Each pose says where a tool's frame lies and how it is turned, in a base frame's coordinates. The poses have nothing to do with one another.
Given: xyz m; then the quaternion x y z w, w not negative.
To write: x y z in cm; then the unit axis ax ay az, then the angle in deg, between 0 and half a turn. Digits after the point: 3 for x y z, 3 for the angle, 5 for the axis.
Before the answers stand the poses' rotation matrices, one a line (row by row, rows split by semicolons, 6 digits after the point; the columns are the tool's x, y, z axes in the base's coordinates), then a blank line. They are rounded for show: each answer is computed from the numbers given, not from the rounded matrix.
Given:
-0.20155, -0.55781, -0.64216, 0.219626, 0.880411, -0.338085, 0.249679
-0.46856, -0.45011, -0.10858, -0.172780, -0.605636, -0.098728, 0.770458
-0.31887, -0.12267, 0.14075, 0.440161, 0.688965, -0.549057, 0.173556
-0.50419, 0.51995, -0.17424, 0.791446, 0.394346, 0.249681, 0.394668
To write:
-0.778850 0.555548 0.291136; 0.217897 0.674926 -0.704979; -0.588145 -0.485635 -0.646718
0.246916 0.361415 -0.899117; 0.057152 0.920800 0.385826; 0.967350 -0.146653 0.206705
-0.552273 0.797096 -0.244199; 0.415927 0.009589 -0.909348; -0.722495 -0.603777 -0.336829
0.564301 0.427125 0.706490; 0.821290 -0.377456 -0.427796; 0.083947 0.821639 -0.563793

-20.155, -55.781, -64.216, 0.22681, 0.90921, -0.34914, 151.083
-46.856, -45.011, -10.858, -0.27103, -0.95003, -0.15487, 79.210
-31.887, -12.267, 14.075, 0.44694, 0.69958, -0.55752, 160.011
-50.419, 51.995, -17.424, 0.86137, 0.42919, 0.27174, 133.509

